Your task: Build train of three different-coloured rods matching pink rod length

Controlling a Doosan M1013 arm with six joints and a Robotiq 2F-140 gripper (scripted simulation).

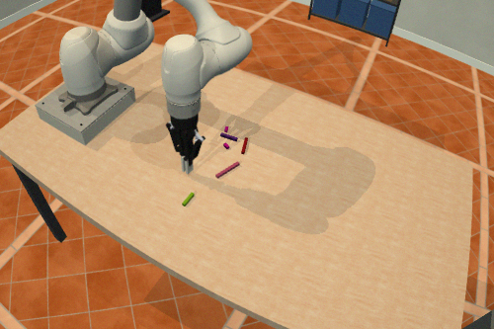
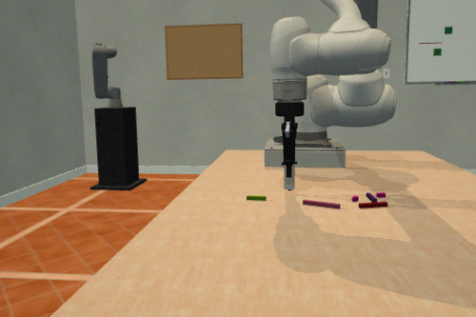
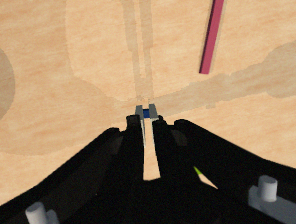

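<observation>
The blue rod is 30 mm below my hand. Round my hand: pink rod (100 mm ahead, 80 mm to the left, 50 mm below); lime rod (80 mm to the right, 60 mm ahead, 50 mm below); purple rod (210 mm to the left, 50 mm below, 20 mm ahead).
</observation>
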